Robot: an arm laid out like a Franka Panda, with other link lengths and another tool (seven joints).
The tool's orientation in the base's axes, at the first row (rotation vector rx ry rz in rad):
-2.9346, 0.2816, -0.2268
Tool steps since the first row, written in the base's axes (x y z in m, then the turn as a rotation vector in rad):
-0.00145, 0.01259, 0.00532, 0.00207, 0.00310, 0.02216
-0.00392, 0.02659, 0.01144, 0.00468, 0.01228, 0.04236
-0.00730, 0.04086, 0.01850, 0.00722, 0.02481, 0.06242
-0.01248, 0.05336, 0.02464, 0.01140, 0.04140, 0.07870
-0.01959, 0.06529, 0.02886, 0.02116, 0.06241, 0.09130
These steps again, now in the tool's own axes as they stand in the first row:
-0.00323, -0.01295, -0.00330, 0.00434, -0.00771, -0.02065
-0.00764, -0.02723, -0.00731, 0.00772, -0.02100, -0.03829
-0.01285, -0.04181, -0.01234, 0.01034, -0.03748, -0.05525
-0.01958, -0.05418, -0.01708, 0.01322, -0.05742, -0.06757
-0.02832, -0.06529, -0.02037, 0.02014, -0.08187, -0.07464

